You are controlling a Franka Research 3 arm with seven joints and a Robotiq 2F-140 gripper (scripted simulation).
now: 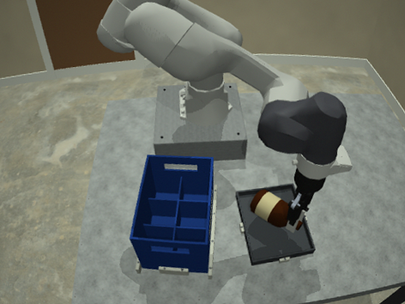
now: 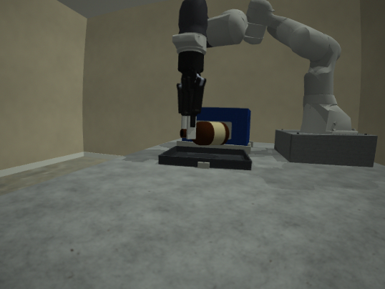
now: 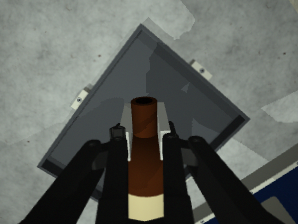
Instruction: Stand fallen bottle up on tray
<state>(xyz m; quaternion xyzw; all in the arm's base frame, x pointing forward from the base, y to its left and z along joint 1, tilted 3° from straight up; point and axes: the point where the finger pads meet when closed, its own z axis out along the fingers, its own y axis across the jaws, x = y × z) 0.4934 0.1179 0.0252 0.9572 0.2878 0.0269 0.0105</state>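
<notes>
My hand is 50 mm past the brown bottle, 30 mm to the left of it and 20 mm above it. From my hand the other things lie so: blue crate 120 mm behind, 300 mm to the right, 20 mm below; then dark grey tray 60 mm behind, 30 mm to the right, 90 mm below.
</notes>
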